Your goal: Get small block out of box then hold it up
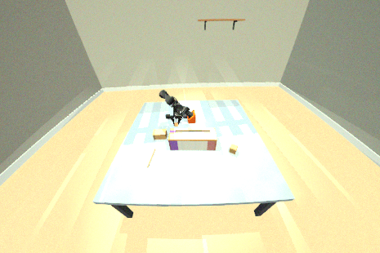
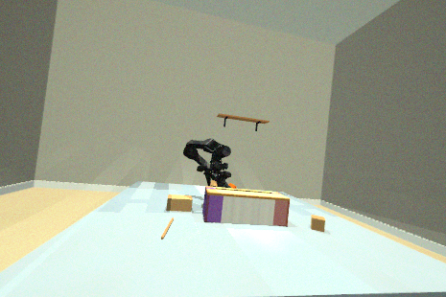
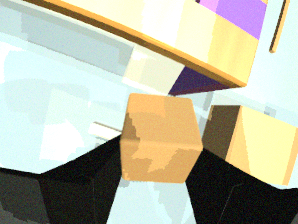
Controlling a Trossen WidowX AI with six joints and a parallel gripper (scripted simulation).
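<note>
The tan block lies 1 cm ahead of my gripper tip and 1 cm above it. The rest, counted from my gripper tip: box 10 cm ahead, 14 cm to the left, 5 cm below; then thin yellow stick 25 cm ahead, 21 cm to the right, 11 cm below.
</note>
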